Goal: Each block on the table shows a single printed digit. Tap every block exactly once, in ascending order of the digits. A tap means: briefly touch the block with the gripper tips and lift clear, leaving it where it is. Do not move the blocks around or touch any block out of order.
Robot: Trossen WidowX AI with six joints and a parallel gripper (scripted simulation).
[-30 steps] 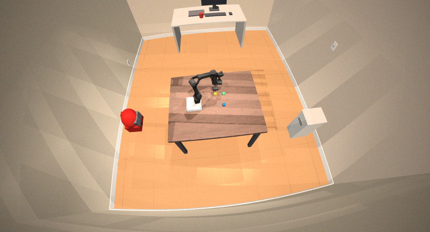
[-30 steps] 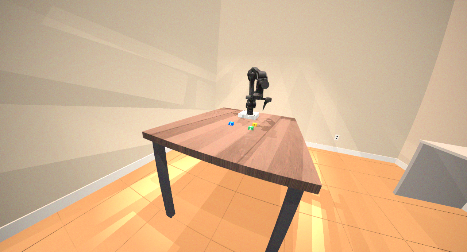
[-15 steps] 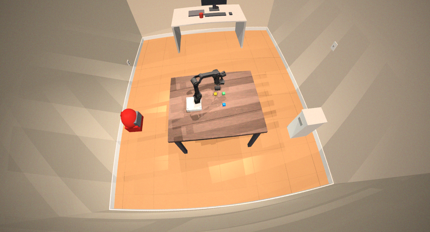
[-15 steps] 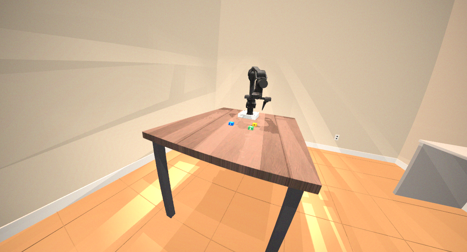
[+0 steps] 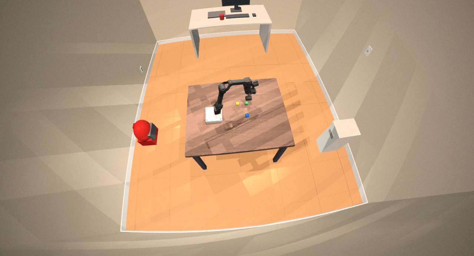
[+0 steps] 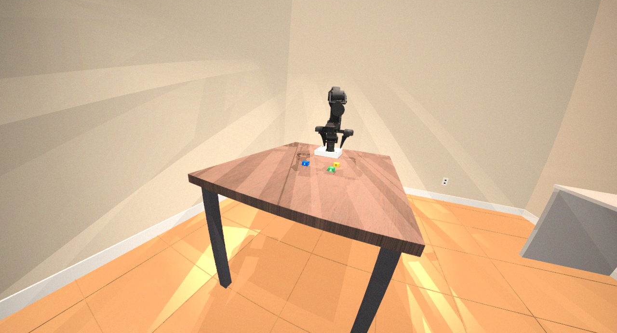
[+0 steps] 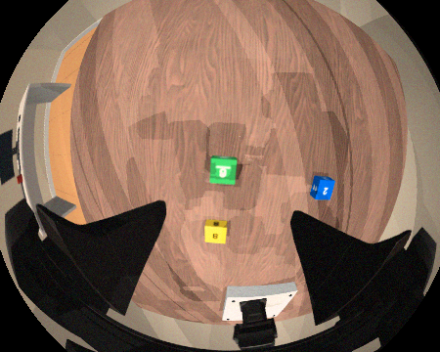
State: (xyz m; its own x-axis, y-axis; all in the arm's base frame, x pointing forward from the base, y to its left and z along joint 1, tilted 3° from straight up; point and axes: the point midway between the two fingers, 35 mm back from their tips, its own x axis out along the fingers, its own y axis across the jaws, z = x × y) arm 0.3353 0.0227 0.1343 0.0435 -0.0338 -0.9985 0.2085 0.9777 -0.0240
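Now: the blue block 14 cm to the right of my gripper tip, 12 cm below it and 5 cm behind it. Round my gripper tip: yellow block 12 cm below, 10 cm behind, 3 cm to the left; green block 12 cm below, 1 cm to the left.
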